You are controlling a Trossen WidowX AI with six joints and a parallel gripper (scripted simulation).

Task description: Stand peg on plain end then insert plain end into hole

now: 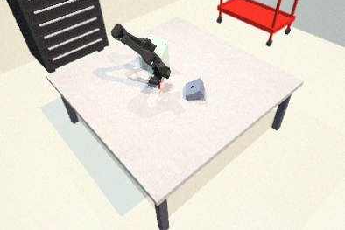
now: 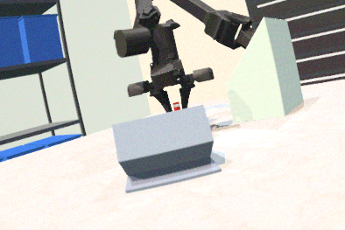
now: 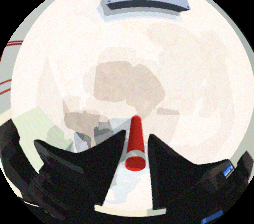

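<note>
Now: the sloped panel 21 cm ahead of my gripper tip and 13 cm to the left of it. From my gripper tip the other things lie so: red peg (2 cm above).
</note>
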